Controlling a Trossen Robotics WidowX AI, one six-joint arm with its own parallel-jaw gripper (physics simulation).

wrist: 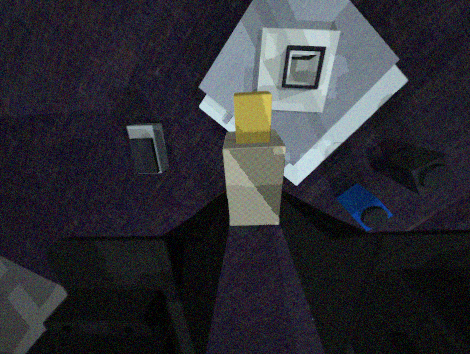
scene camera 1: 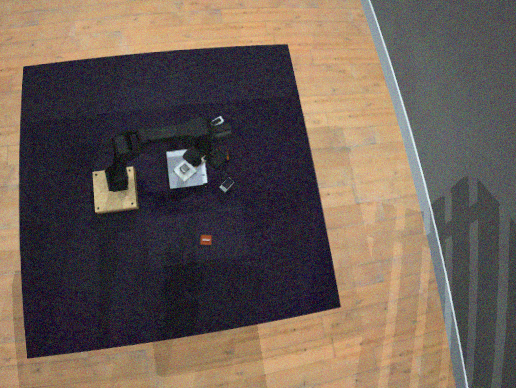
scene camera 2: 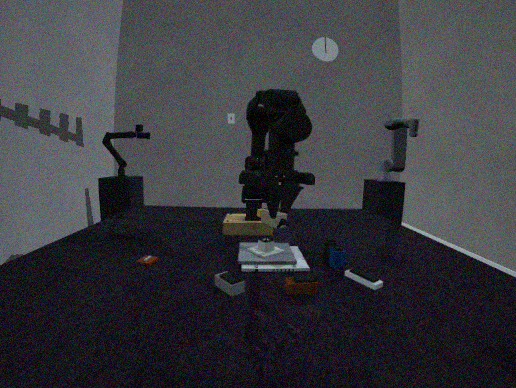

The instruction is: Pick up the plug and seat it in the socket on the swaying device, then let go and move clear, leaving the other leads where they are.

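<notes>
My gripper (scene camera 2: 280, 212) (wrist: 253, 198) is shut on the plug (scene camera 2: 272, 219) (wrist: 255, 185), a beige block with a yellow tip (scene camera 2: 261, 213) (wrist: 253, 116). In the wrist view the tip points up the picture and overlaps the device's edge. The plug is apart from the socket and above it in scene camera 2. The socket (scene camera 1: 184, 169) (scene camera 2: 266, 242) (wrist: 304, 86) is a dark-rimmed opening on a white plate, up and right of the tip in the wrist view. It sits on the device's grey slab (scene camera 1: 197, 178) (scene camera 2: 247, 255) (wrist: 305, 132). The arm largely hides the plug in scene camera 1.
Leads lie around the device: grey (scene camera 1: 226, 184) (scene camera 2: 231, 285) (wrist: 141, 132), orange (scene camera 2: 301, 287), blue (scene camera 2: 337, 258) (wrist: 356, 198), white (scene camera 2: 372, 284), and black (wrist: 405, 160). A flat orange square (scene camera 1: 206, 236) (scene camera 2: 147, 260) lies farther off. The arm's wooden base (scene camera 1: 115, 201) (scene camera 2: 247, 229) stands behind the device in scene camera 2.
</notes>
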